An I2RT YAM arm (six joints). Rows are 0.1 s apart.
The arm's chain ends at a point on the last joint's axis. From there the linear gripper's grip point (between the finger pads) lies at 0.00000 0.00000 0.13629 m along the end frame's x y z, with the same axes.
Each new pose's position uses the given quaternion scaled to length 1; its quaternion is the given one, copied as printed.
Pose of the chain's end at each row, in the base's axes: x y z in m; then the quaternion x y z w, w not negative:
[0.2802 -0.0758 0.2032 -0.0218 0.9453 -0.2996 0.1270]
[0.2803 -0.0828 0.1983 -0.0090 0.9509 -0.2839 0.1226]
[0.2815 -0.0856 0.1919 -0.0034 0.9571 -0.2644 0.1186]
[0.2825 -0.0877 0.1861 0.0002 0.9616 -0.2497 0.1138]
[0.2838 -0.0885 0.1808 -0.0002 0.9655 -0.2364 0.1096]
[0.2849 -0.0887 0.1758 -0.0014 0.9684 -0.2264 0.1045]
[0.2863 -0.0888 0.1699 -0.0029 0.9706 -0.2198 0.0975]
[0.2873 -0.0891 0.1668 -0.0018 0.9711 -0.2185 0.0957]
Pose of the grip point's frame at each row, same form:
[0.3147 -0.1522 0.0958 -0.0218 0.9453 -0.2996 0.1270]
[0.3128 -0.1561 0.0881 -0.0090 0.9509 -0.2839 0.1226]
[0.3127 -0.1545 0.0785 -0.0034 0.9571 -0.2644 0.1186]
[0.3123 -0.1532 0.0703 0.0002 0.9616 -0.2497 0.1138]
[0.3127 -0.1507 0.0630 -0.0002 0.9655 -0.2364 0.1096]
[0.3126 -0.1484 0.0565 -0.0014 0.9684 -0.2264 0.1045]
[0.3123 -0.1469 0.0494 -0.0029 0.9706 -0.2198 0.0975]
[0.3127 -0.1469 0.0460 -0.0018 0.9711 -0.2185 0.0957]

